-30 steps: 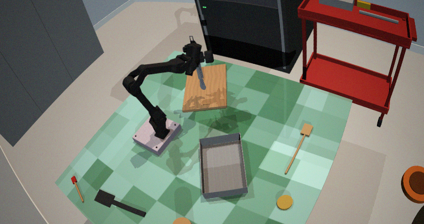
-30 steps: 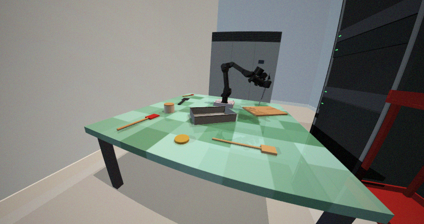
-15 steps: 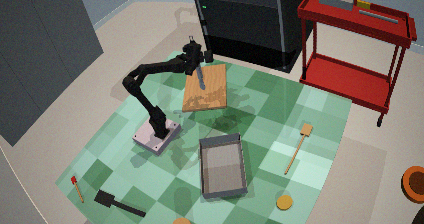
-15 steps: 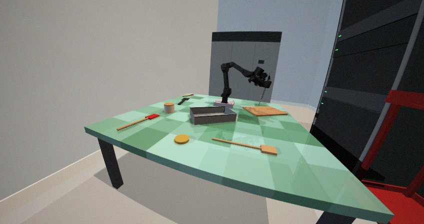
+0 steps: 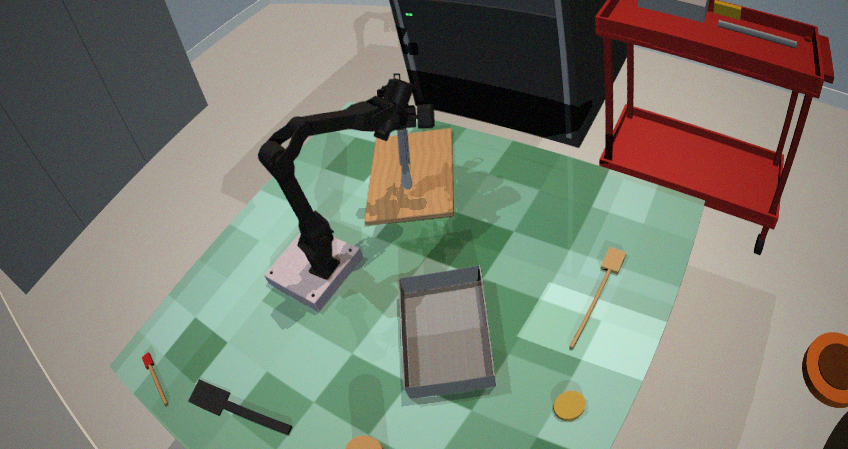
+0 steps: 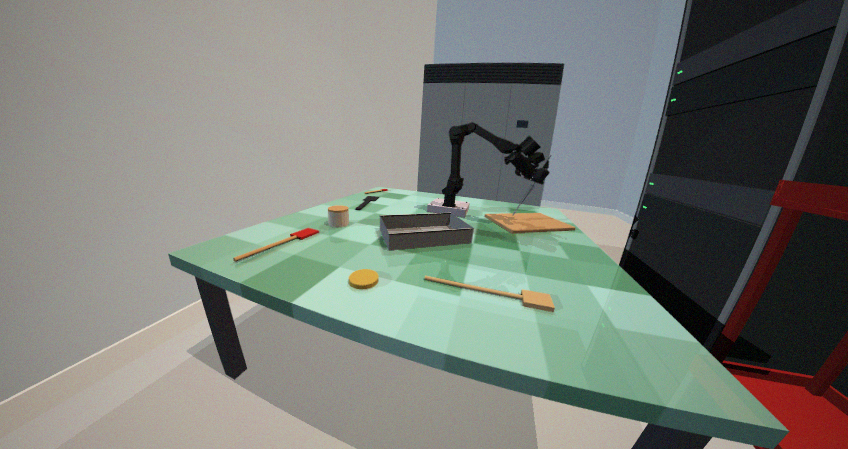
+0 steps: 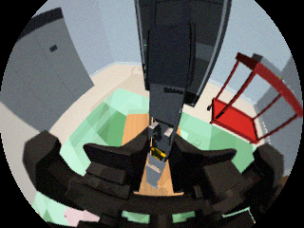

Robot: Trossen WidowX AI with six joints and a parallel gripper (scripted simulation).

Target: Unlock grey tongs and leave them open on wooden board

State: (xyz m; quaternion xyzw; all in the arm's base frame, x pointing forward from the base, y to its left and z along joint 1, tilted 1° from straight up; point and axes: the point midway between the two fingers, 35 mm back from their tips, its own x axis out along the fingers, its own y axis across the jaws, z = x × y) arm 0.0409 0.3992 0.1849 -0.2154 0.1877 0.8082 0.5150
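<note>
Right now the yellow lock piece is 3 cm to the right of my gripper tip, 1 cm ahead of it and 1 cm above it. Round my gripper tip: black spatula: 89 cm to the right, 20 cm below, 3 cm behind; wooden board: 20 cm below, 2 cm to the right, 1 cm behind; roasting tin: 47 cm to the right, 35 cm ahead, 17 cm below.
</note>
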